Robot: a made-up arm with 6 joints. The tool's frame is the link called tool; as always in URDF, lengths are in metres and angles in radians.
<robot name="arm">
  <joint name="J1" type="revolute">
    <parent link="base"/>
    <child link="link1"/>
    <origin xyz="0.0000 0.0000 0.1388" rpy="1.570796 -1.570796 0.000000"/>
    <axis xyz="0 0 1"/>
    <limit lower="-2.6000" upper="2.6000"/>
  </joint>
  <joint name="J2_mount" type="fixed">
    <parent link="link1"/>
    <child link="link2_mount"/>
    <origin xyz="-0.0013 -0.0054 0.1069" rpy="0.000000 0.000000 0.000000"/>
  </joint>
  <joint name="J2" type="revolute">
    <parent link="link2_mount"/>
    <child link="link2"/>
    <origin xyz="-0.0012 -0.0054 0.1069" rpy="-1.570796 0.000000 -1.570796"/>
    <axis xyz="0 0 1"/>
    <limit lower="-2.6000" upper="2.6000"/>
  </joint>
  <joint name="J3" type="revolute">
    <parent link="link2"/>
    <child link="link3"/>
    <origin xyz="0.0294 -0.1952 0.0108" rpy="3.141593 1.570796 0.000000"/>
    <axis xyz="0 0 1"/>
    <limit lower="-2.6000" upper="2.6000"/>
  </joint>
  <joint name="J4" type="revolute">
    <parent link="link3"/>
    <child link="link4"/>
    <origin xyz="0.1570 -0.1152 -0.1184" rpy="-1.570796 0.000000 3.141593"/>
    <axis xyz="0 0 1"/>
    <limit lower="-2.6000" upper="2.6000"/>
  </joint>
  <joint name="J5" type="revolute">
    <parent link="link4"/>
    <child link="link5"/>
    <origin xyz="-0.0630 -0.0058 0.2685" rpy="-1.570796 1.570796 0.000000"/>
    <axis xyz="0 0 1"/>
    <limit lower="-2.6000" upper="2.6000"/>
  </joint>
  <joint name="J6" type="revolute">
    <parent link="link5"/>
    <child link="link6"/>
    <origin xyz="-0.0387 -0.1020 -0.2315" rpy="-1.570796 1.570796 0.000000"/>
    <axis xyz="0 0 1"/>
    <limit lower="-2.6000" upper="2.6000"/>
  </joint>
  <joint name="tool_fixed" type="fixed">
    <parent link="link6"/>
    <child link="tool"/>
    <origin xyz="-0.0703 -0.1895 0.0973" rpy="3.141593 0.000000 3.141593"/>
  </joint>
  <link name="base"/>
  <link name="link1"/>
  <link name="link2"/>
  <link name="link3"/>
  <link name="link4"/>
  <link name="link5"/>
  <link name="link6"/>
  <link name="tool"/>
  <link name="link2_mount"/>
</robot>
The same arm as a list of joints. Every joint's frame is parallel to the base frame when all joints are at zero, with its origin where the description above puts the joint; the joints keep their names.
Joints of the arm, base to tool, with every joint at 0 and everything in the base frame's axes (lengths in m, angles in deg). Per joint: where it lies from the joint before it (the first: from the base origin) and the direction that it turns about. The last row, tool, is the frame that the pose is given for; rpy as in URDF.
J1: axis 0 -1 0 offset 0.0000 0.0000 0.1388
J2: axis 0 0 1 offset 0.0108 -0.2138 -0.0025
J3: axis -1 0 0 offset 0.0294 -0.1952 0.0108
J4: axis 0 1 0 offset 0.1184 0.1152 -0.1570
J5: axis 1 0 0 offset -0.0058 0.2685 -0.0630
J6: axis 0 0 -1 offset -0.2315 0.0387 0.1020
tool: offset 0.0703 -0.1895 -0.0973 rpy 0.00 0.00 0.00
Joint limits (deg, base to tool): -148.97..148.97 -148.97..148.97 -148.97..148.97 -148.97..148.97 -148.97..148.97 -148.97..148.97

